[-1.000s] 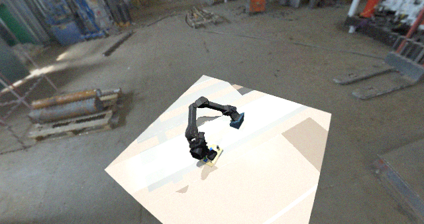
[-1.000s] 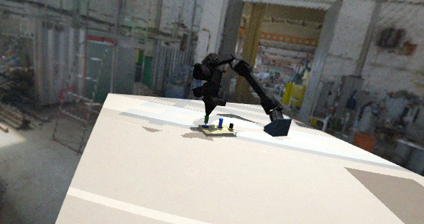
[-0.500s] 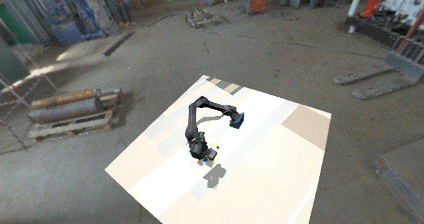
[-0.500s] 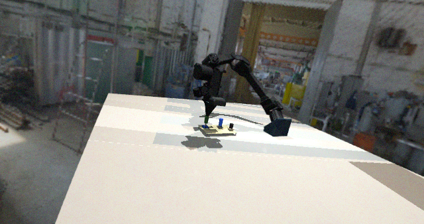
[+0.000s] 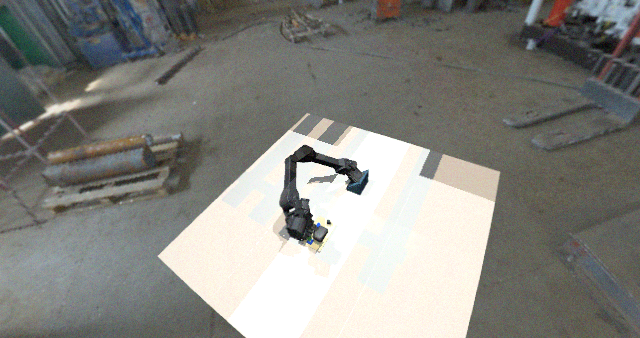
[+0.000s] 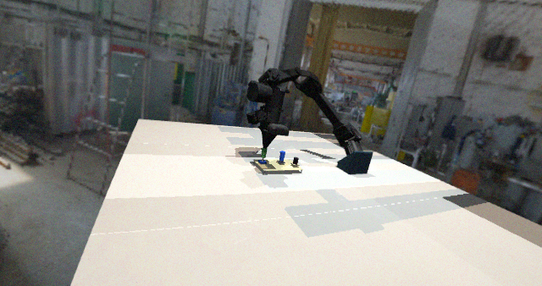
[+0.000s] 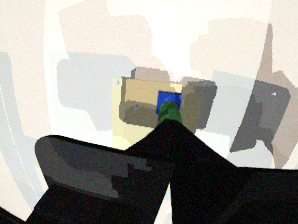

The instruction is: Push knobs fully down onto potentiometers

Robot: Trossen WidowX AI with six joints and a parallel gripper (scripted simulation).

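My gripper tip is 7 cm past the blue knob and 2 cm above it. The rest, counted from my gripper tip: green knob (1 cm below).
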